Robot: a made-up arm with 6 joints. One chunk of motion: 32 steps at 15 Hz.
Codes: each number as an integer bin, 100 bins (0 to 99) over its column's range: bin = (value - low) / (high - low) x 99, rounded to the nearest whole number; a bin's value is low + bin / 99 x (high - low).
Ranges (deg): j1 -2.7..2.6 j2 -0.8..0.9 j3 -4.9..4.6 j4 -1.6..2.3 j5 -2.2..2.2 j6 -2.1..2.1
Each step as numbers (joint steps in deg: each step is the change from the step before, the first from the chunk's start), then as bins.
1 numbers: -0.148 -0.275 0.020 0.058 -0.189 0.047
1 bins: 48 31 51 42 45 51
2 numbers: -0.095 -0.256 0.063 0.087 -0.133 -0.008
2 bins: 49 32 52 43 47 49
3 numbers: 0.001 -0.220 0.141 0.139 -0.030 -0.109
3 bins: 50 34 53 44 49 47
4 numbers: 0.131 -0.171 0.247 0.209 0.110 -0.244
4 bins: 53 37 54 46 52 44
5 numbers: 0.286 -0.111 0.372 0.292 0.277 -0.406
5 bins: 56 40 55 48 56 40
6 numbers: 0.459 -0.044 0.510 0.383 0.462 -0.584
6 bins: 59 44 56 50 60 36
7 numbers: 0.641 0.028 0.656 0.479 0.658 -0.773
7 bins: 62 48 58 53 64 31
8 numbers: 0.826 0.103 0.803 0.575 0.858 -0.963
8 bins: 66 53 59 55 69 27
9 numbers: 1.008 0.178 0.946 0.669 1.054 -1.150
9 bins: 69 57 61 58 73 22
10 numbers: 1.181 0.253 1.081 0.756 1.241 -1.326
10 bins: 72 61 62 60 77 18
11 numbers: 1.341 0.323 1.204 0.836 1.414 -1.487
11 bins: 75 65 64 62 81 14
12 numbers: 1.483 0.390 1.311 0.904 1.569 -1.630
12 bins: 78 69 65 64 85 11
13 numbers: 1.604 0.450 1.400 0.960 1.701 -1.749
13 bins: 80 73 66 65 88 8
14 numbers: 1.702 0.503 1.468 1.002 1.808 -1.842
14 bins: 82 76 66 66 90 6
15 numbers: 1.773 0.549 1.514 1.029 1.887 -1.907
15 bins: 84 79 67 67 92 5
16 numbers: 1.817 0.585 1.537 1.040 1.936 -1.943
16 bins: 84 81 67 67 93 4
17 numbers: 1.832 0.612 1.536 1.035 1.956 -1.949
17 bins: 85 82 67 67 94 4
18 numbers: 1.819 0.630 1.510 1.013 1.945 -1.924
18 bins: 84 83 67 66 93 4
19 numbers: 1.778 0.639 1.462 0.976 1.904 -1.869
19 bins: 84 84 66 65 92 5
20 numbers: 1.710 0.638 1.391 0.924 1.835 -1.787
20 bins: 82 84 66 64 91 7
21 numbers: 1.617 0.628 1.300 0.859 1.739 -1.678
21 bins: 81 83 65 62 89 10
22 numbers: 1.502 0.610 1.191 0.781 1.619 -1.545
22 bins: 78 82 63 60 86 13
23 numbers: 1.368 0.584 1.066 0.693 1.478 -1.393
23 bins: 76 81 62 58 83 17
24 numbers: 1.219 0.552 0.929 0.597 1.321 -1.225
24 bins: 73 79 61 56 79 21
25 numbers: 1.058 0.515 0.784 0.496 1.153 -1.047
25 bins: 70 77 59 53 75 25
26 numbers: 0.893 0.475 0.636 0.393 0.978 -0.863
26 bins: 67 74 58 51 72 29
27 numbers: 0.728 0.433 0.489 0.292 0.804 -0.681
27 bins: 64 72 56 48 68 33
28 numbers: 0.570 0.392 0.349 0.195 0.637 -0.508
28 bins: 61 69 55 46 64 38
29 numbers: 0.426 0.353 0.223 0.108 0.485 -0.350
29 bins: 58 67 53 43 60 41
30 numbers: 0.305 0.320 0.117 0.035 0.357 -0.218
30 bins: 56 65 52 42 58 44
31 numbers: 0.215 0.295 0.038 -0.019 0.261 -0.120
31 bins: 54 64 51 40 55 47
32 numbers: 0.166 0.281 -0.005 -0.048 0.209 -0.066
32 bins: 54 63 51 39 54 48
